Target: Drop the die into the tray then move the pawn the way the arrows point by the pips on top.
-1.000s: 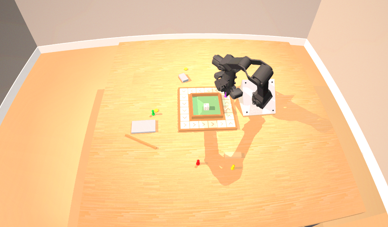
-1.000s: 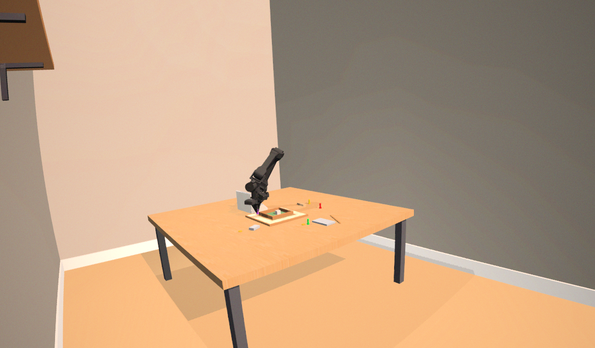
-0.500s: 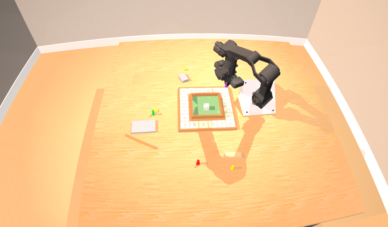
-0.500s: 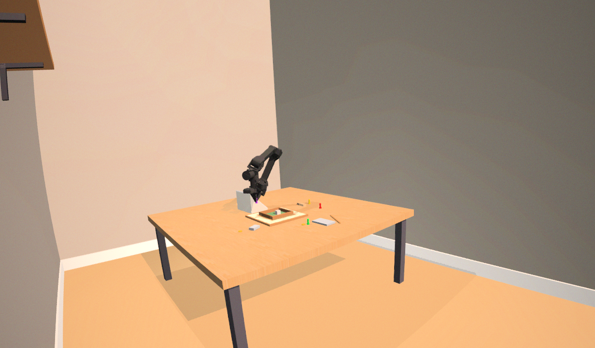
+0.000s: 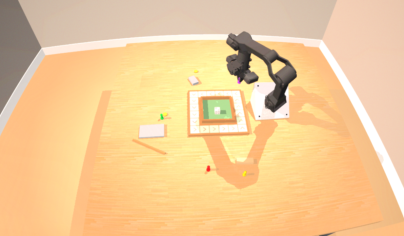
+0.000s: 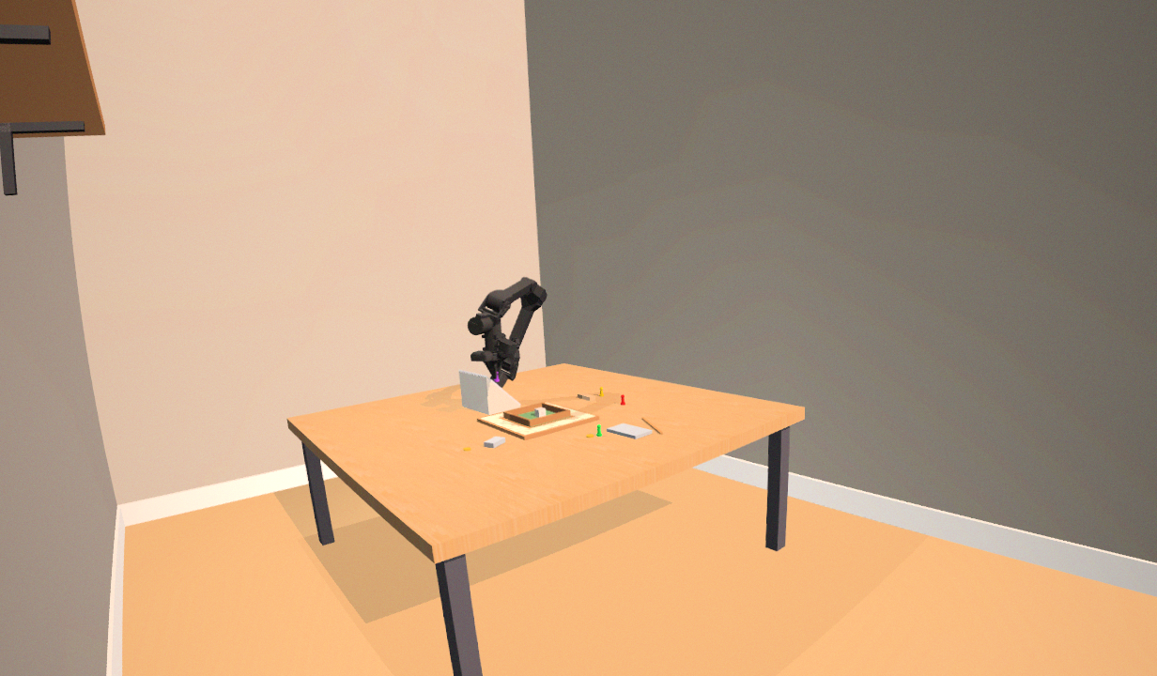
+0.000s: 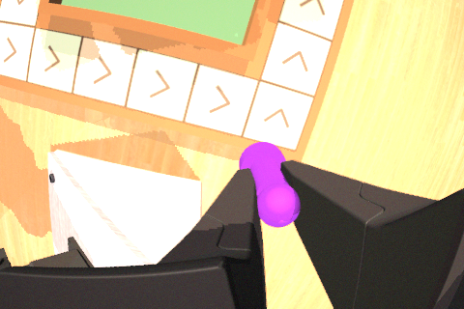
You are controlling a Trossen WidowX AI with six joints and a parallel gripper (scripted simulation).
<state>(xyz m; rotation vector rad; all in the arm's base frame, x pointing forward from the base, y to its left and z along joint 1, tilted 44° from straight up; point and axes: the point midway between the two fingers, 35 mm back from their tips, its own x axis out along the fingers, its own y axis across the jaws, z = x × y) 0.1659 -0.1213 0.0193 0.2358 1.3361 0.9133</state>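
Now: the green dice tray 13 cm below my gripper tip, 11 cm ahead of it and 8 cm to the left of it. Also, from my gripper tip: purple pawn 1 cm above; then white die 11 cm below, 11 cm ahead, 9 cm to the left; then small grey block 22 cm ahead, 15 cm to the right, 13 cm below.
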